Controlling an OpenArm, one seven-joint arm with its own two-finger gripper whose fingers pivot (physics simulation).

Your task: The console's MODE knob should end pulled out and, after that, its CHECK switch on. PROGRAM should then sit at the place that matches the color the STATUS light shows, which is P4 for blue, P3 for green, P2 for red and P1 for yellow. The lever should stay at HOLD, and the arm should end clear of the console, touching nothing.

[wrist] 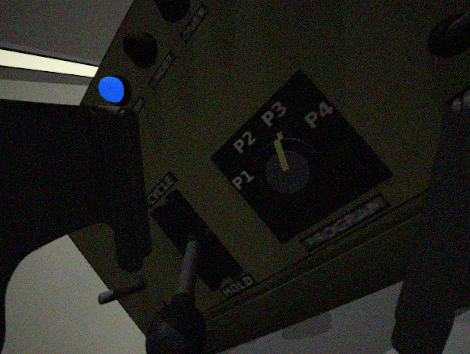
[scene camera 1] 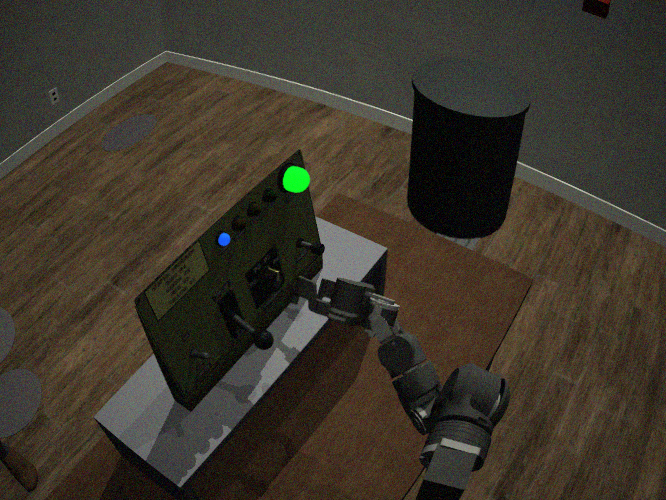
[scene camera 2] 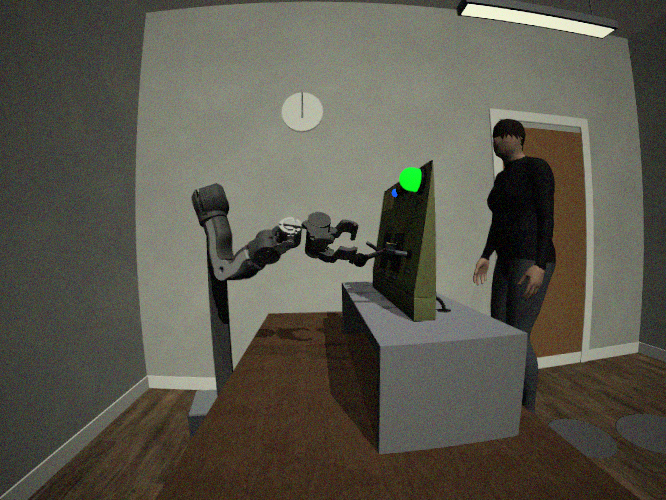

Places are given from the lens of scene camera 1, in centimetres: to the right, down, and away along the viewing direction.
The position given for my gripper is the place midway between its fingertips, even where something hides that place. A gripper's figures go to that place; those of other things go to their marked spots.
my gripper (scene camera 1: 307,290): -5, 8, 122
green console (scene camera 1: 185,310): -27, 11, 109
grey bench (scene camera 1: 178,444): -32, 40, 113
